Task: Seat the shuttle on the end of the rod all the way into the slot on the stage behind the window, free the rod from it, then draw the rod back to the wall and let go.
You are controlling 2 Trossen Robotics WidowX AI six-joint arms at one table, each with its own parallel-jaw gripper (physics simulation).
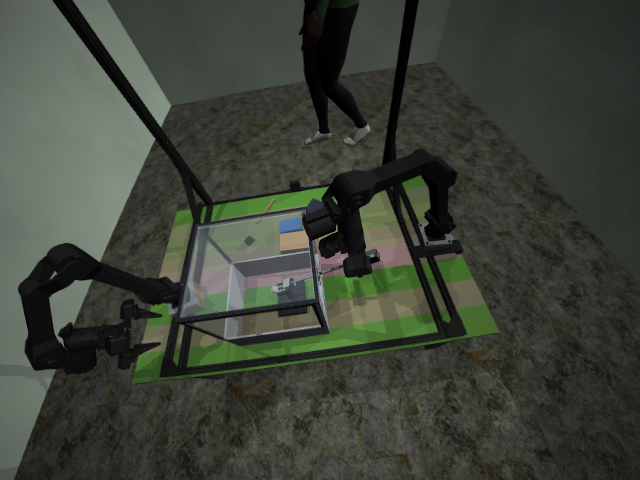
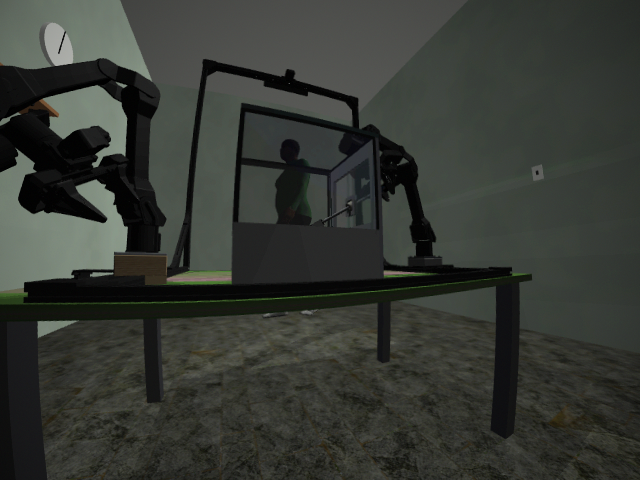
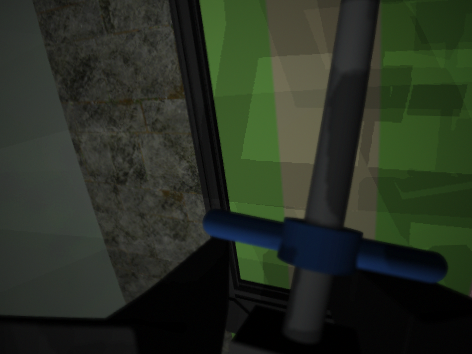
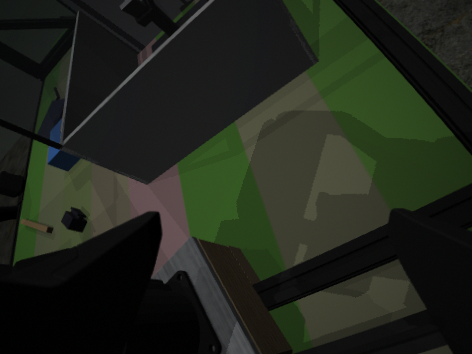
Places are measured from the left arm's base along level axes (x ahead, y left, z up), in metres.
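Where they show: left gripper, fingertip midpoint: (image 2: 390, 197); right gripper, fingertip midpoint: (image 1: 161, 329) (image 2: 123, 210) (image 4: 274, 222); left arm's base, origin of the base link: (image 1: 434, 233) (image 2: 424, 256); right arm's base, origin of the base link: (image 2: 142, 252) (image 4: 173, 333).
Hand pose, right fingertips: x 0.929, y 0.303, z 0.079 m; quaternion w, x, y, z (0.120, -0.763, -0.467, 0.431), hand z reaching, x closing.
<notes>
Things, the pixels of their top centre, and the offset from my right fingertips.
- pale shuttle, middle of its top: (image 1: 288, 281) 0.396 m back, 0.117 m right, 0.020 m up
- blue collar with a crossbar, middle of its top: (image 3: 307, 272) 0.586 m back, 0.113 m right, 0.125 m up
- blue block, middle of its top: (image 4: 57, 137) (image 1: 289, 224) 0.370 m back, 0.424 m right, 0.099 m down
- tan block, middle of its top: (image 1: 294, 240) 0.396 m back, 0.330 m right, 0.079 m down
- small dark cube, middle of its top: (image 4: 67, 217) (image 1: 248, 239) 0.189 m back, 0.380 m right, 0.115 m down
- wooden stick, middle of its top: (image 4: 32, 224) (image 1: 265, 210) 0.244 m back, 0.543 m right, 0.129 m down
A glass enclosure (image 1: 190, 248) (image 2: 306, 259) stands on the table. Inside it a pale shuttle (image 1: 284, 285) sits on the dark stage (image 1: 295, 296). I cannot tell how deep it sits in the slot. The thin grey rod (image 1: 330, 270) (image 2: 332, 216) (image 3: 338, 133) runs from the shuttle out through the enclosure's side wall. My left gripper (image 1: 353, 268) (image 3: 273, 247) is shut on the rod's outer end, just behind a blue collar with a crossbar (image 3: 320, 250). My right gripper (image 1: 151, 330) (image 2: 94, 178) is open and empty, off the table's left edge.
A blue block (image 1: 290, 225) on a tan block (image 1: 293, 242), a small dark cube (image 1: 249, 240) and a wooden stick (image 1: 268, 207) lie behind the enclosure. A wooden block (image 2: 140, 268) (image 4: 241, 295) sits by the right arm's base. A person (image 1: 330, 71) stands beyond the table.
</notes>
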